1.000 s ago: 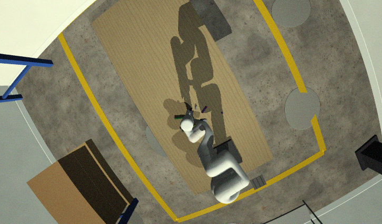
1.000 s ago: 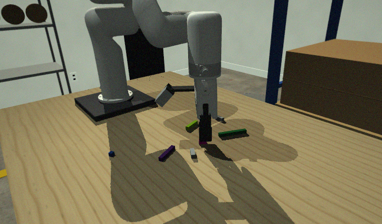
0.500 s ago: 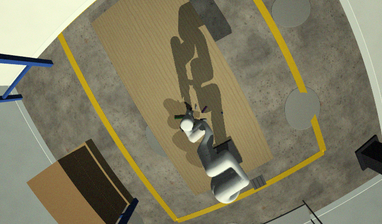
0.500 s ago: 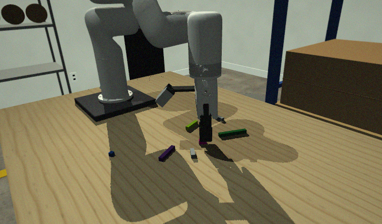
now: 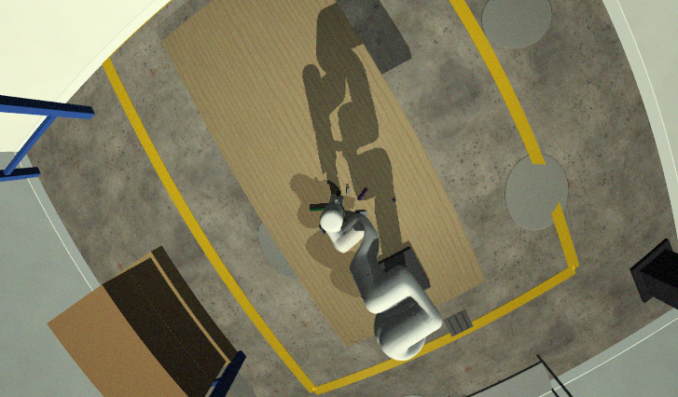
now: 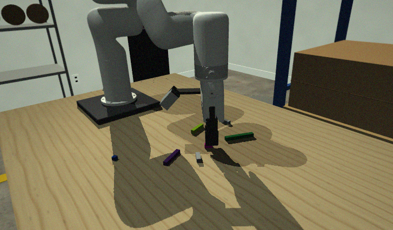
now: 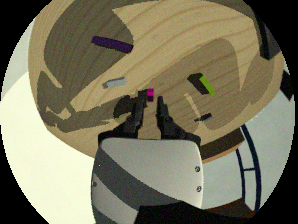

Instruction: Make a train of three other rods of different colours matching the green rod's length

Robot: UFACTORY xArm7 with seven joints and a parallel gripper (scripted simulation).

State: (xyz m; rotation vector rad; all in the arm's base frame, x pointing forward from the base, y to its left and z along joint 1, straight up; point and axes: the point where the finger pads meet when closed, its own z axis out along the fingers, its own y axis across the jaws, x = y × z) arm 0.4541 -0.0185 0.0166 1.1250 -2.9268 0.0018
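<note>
The magenta rod lies 30 mm below my hand, 10 mm to the right of it and 10 mm behind it. From my hand the other things lie so: lime rod 90 mm behind, 50 mm to the left, 30 mm below; then purple rod 100 mm to the right, 40 mm behind, 30 mm below; then green rod 80 mm to the left, 30 mm below, 30 mm ahead.
</note>
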